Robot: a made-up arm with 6 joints. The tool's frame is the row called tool. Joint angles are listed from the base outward. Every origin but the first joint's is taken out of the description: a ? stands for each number. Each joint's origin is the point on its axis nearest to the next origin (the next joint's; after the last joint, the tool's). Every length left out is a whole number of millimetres.
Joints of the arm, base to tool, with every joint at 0 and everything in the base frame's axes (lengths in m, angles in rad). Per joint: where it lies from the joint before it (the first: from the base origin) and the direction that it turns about. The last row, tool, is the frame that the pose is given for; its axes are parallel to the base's.
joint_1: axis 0 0 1 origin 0.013 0.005 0.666
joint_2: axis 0 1 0 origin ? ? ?
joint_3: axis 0 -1 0 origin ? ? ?
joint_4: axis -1 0 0 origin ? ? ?
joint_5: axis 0 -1 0 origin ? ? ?
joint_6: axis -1 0 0 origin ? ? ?
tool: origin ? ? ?
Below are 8 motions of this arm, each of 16 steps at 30 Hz.
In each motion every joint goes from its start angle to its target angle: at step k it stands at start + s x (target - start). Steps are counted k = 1, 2, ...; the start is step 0. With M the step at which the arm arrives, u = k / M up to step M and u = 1 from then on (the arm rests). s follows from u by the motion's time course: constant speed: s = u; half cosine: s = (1 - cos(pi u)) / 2; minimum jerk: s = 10 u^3 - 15 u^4 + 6 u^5.
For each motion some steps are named. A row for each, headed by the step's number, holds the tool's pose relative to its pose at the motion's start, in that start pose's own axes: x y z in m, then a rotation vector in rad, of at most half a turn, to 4 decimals.
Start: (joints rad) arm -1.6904 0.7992 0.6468 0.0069 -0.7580 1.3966
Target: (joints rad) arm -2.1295 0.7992 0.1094 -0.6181 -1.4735 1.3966
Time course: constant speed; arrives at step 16
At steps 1, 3, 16:
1: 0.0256 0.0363 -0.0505 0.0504 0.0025 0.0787
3: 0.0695 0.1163 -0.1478 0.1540 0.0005 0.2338
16: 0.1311 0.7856 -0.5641 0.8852 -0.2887 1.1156

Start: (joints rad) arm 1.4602 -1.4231 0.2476 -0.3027 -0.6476 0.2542
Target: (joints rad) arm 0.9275 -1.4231 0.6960 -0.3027 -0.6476 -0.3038
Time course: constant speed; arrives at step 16
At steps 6, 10, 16:
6: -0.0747 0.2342 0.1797 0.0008 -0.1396 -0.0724
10: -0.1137 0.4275 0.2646 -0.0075 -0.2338 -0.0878
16: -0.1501 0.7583 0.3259 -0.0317 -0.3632 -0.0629

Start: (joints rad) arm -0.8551 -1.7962 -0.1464 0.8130 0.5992 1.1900
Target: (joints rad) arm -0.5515 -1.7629 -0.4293 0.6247 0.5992 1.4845
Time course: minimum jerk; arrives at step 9
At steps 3, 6, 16:
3: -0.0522 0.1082 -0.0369 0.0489 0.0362 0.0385
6: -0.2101 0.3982 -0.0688 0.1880 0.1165 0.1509
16: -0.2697 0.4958 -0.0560 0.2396 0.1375 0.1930

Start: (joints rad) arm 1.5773 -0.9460 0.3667 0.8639 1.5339 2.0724
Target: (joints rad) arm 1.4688 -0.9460 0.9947 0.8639 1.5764 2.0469
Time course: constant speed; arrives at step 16
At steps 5, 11, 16:
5: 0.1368 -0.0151 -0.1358 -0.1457 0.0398 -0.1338
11: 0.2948 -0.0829 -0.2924 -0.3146 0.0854 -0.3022
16: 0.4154 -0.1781 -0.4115 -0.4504 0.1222 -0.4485

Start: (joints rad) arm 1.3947 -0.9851 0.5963 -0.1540 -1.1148 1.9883
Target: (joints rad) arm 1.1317 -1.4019 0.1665 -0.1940 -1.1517 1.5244
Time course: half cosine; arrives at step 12
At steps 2, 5, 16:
2: -0.0245 0.0054 0.0194 0.0245 0.0110 0.0083
5: -0.1269 0.0370 0.1149 0.1359 0.0644 0.0418
16: -0.2887 0.1418 0.3373 0.3688 0.1909 0.0866

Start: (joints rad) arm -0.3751 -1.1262 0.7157 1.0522 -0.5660 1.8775
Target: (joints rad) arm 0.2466 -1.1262 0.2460 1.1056 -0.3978 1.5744
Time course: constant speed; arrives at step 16
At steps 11, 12, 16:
11: 0.3305 0.4314 0.3477 0.4213 -0.4231 -0.0048
12: 0.3489 0.4605 0.3902 0.4610 -0.4624 -0.0076
16: 0.4020 0.5560 0.5698 0.6215 -0.6207 -0.0227

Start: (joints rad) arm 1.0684 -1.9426 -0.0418 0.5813 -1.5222 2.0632
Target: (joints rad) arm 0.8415 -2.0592 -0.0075 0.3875 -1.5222 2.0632
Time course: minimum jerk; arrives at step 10
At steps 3, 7, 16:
3: -0.0445 0.0026 0.0292 0.0025 0.0159 -0.0226
7: -0.2156 0.0098 0.1702 -0.0041 0.0805 -0.1216
16: -0.2534 0.0108 0.2090 -0.0100 0.0956 -0.1466

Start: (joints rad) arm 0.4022 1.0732 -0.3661 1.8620 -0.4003 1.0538
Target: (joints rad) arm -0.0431 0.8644 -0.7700 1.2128 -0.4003 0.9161
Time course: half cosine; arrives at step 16
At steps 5, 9, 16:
5: 0.0354 0.1796 0.0103 0.2365 -0.1164 0.0699
9: 0.0687 0.4742 0.0985 0.6364 -0.3057 0.2006
16: 0.0563 0.7485 0.2821 1.0620 -0.5013 0.3599

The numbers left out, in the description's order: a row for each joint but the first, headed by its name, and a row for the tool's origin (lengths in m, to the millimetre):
joint_2: 0.014 -0.029 0.000
joint_3: -0.026 0.000 0.952
joint_4: 0.917 0.000 0.003
joint_5: 0.000 -0.354 -0.008
joint_6: 0.030 0.000 0.011
tool: 0.000 -0.019 0.005

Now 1 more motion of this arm.
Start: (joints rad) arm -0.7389 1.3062 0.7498 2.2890 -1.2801 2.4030
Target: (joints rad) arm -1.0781 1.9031 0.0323 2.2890 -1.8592 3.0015
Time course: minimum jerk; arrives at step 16
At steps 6, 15, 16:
6: -0.1247 -0.4636 0.1656 -0.4617 -0.0566 -0.1189
15: -0.7961 -1.0880 0.8732 -1.6229 0.0800 -0.4332
16: -0.7986 -1.0883 0.8754 -1.6262 0.0812 -0.4341

